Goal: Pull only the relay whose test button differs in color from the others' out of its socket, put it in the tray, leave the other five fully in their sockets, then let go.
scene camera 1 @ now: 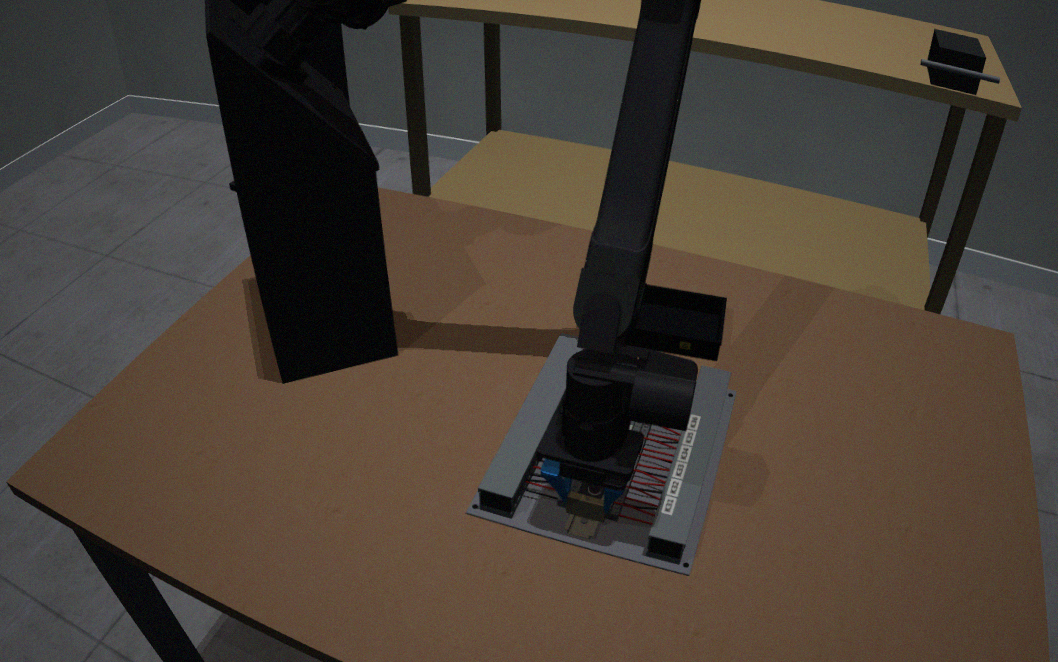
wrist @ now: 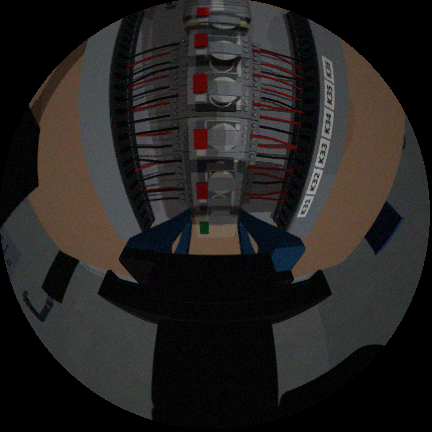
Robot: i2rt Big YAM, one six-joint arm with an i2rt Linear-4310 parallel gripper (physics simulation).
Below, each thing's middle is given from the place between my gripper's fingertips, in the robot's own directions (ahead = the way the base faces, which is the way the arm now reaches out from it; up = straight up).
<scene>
I see the grey panel [scene camera 1: 628, 539] 120 mm to the left of my hand, 30 mm below it and 30 mm behind it.
</scene>
